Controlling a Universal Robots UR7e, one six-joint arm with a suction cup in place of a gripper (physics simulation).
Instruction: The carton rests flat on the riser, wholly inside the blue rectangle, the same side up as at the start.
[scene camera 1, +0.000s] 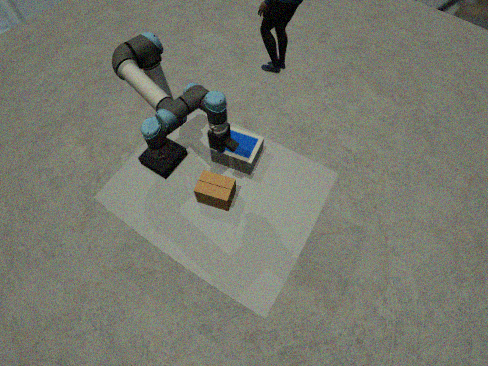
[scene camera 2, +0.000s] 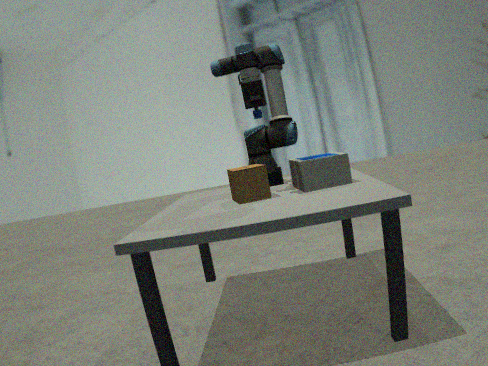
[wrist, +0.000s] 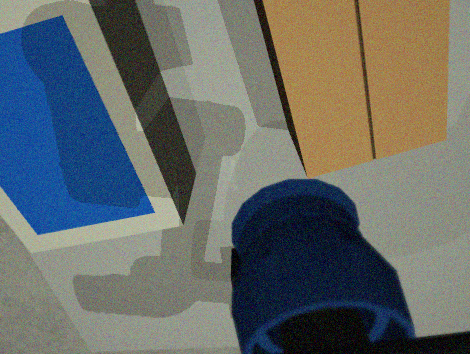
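Where they show: hand, tool point: (scene camera 2: 258, 118) (wrist: 294, 233); arm's base, link origin: (scene camera 1: 161, 149).
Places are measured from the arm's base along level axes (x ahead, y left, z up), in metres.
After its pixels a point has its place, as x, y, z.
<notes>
A brown carton (scene camera 1: 215, 190) {0.453, -0.121, 0.064} (scene camera 2: 250, 184) {0.524, -0.090, 0.001} (wrist: 325, 75) {0.433, -0.064, 0.064} stands on the table, apart from the riser, with a dark seam along its top. The grey riser (scene camera 1: 232, 162) {0.430, 0.106, -0.002} (scene camera 2: 322, 172) {0.539, 0.194, -0.003} (wrist: 165, 212) {0.314, 0.115, 0.054} has a pale top with a blue rectangle (scene camera 1: 245, 144) {0.459, 0.215, 0.054} (scene camera 2: 315, 156) {0.400, 0.203, 0.054} (wrist: 25, 125) {0.438, 0.214, 0.054} on it. The blue rectangle bears no carton. My gripper, a blue suction cup (scene camera 2: 257, 114) (wrist: 295, 200), points down and holds nothing. It hangs well above the table and clear of the carton. In scene camera 1 the cup is hidden, and the wrist covers a corner of the riser.
The table (scene camera 1: 280, 200) {0.760, 0.036, -0.066} (scene camera 2: 225, 220) {0.832, -0.198, -0.066} carries the carton, the riser and the black arm base (scene camera 1: 163, 156) {0.057, -0.044, 0.020}. The riser stands close beside the carton. A person (scene camera 1: 277, 32) stands on the floor beyond the table. Arm shadows fall across the table and the blue rectangle.
</notes>
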